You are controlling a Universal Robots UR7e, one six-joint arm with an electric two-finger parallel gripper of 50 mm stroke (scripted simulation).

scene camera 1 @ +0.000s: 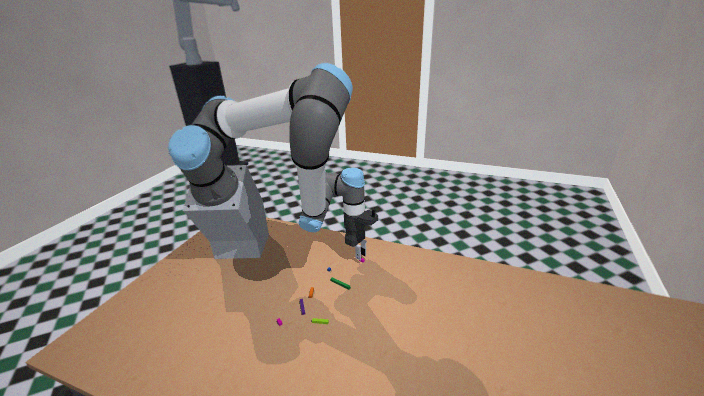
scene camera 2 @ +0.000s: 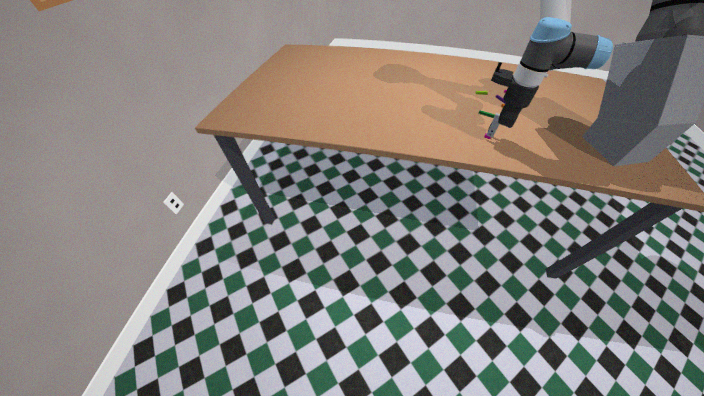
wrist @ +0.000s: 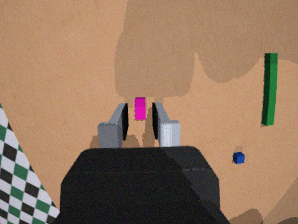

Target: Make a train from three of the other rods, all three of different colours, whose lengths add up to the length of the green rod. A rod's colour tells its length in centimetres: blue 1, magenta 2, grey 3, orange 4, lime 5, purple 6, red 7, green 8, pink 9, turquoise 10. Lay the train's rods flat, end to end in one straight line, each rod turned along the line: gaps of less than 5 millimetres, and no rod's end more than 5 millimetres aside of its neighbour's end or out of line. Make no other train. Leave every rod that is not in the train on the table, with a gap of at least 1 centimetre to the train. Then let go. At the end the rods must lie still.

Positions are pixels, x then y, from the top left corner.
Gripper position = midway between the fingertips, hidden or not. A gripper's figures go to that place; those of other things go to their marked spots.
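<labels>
Green rod (wrist: 271, 59), 22 cm from the lens. My gripper (wrist: 140, 114), 16 cm from the lens.
</labels>
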